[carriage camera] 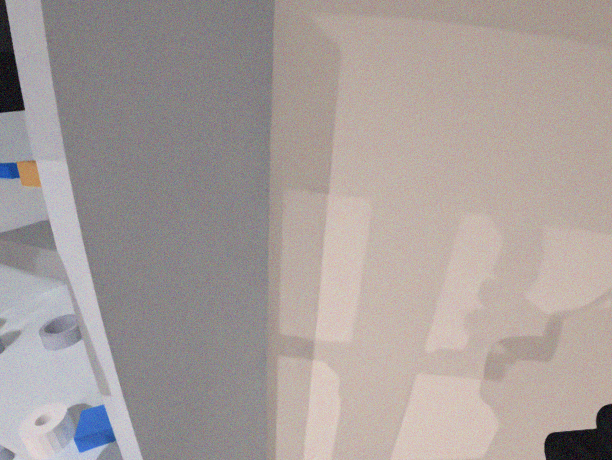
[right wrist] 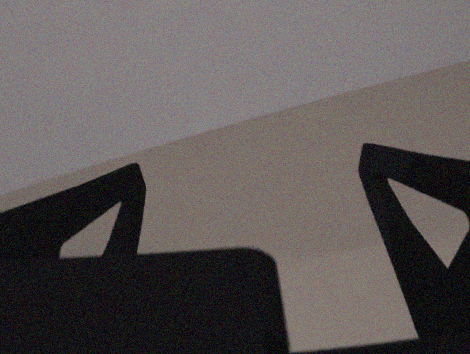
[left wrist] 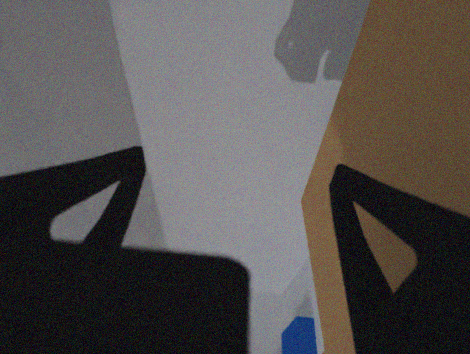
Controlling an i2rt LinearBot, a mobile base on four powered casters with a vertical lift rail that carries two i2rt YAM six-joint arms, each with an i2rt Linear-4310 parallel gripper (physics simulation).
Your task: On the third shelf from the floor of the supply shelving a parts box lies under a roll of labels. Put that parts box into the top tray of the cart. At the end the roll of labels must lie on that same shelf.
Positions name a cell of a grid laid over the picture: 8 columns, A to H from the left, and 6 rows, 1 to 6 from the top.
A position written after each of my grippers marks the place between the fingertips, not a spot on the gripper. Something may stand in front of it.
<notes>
I see my left gripper (left wrist: E3), my right gripper (right wrist: E3) and a supply shelving (carriage camera: B2).
The supply shelving also shows in the left wrist view (left wrist: D2).
</notes>
